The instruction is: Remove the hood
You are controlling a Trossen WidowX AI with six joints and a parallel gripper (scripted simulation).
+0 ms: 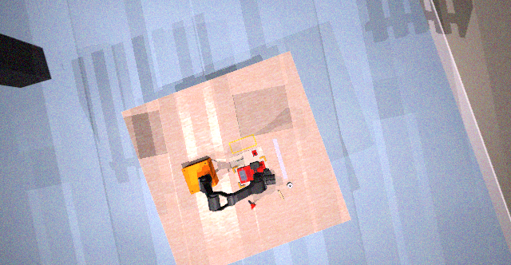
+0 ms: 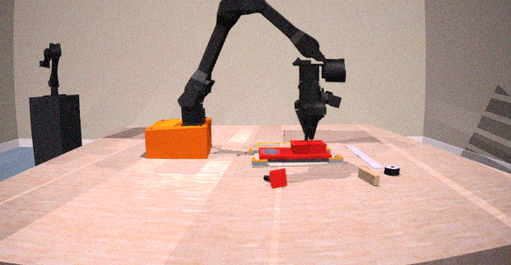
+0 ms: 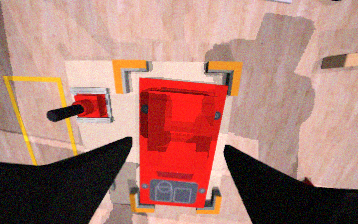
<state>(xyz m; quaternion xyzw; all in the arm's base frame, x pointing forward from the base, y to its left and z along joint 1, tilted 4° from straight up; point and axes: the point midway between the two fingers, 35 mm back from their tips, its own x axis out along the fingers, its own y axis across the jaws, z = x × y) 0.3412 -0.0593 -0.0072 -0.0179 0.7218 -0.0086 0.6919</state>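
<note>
Now: gripper tip 30 mm above the red hood. From my gripper tip the other things lie so: black wheel (190 mm ahead, 170 mm to the right, 60 mm below); then wooden block (110 mm ahead, 220 mm to the right, 50 mm below).
</note>
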